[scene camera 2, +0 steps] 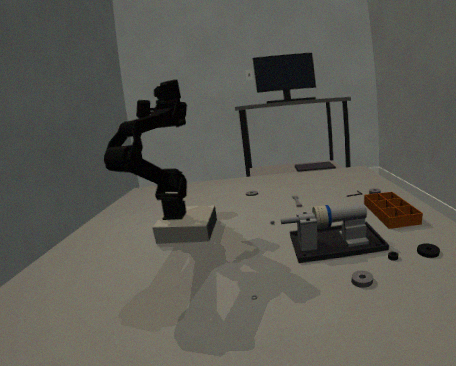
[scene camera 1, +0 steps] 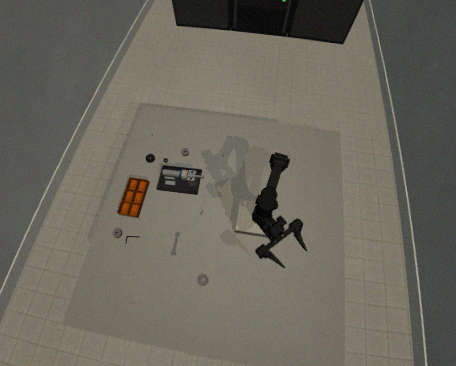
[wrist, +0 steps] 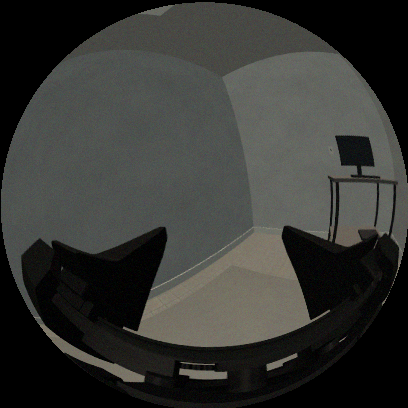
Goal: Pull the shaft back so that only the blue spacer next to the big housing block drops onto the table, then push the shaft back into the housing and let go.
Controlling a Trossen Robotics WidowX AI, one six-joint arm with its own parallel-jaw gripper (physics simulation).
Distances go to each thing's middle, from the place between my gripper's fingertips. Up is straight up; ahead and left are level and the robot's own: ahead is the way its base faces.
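Labels:
Orange compartment tray (scene camera 2: 394, 212): my gripper now far short of it, far to the left of it, far above it.

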